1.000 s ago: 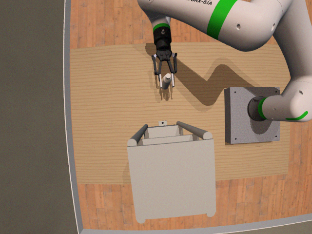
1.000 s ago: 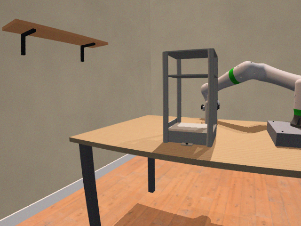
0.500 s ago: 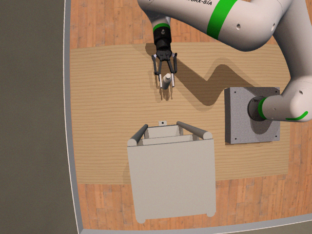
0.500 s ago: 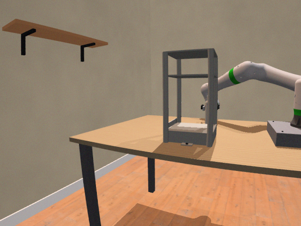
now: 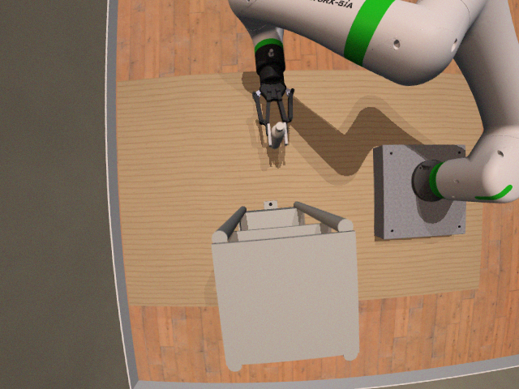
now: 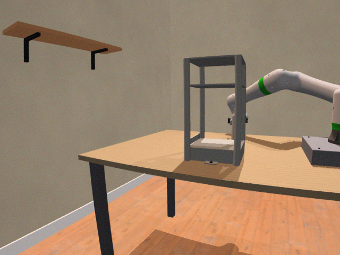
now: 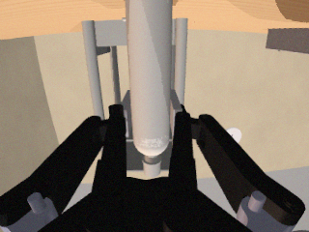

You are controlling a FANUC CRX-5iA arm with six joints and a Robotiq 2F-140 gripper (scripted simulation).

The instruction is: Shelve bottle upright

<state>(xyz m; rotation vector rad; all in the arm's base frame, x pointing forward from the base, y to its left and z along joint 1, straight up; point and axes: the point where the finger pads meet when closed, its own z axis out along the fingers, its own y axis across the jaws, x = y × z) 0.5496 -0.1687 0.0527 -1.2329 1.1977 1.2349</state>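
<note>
My hand is 30 mm short of the shelving unit, 350 mm to the right of it and 90 mm below it.
</note>
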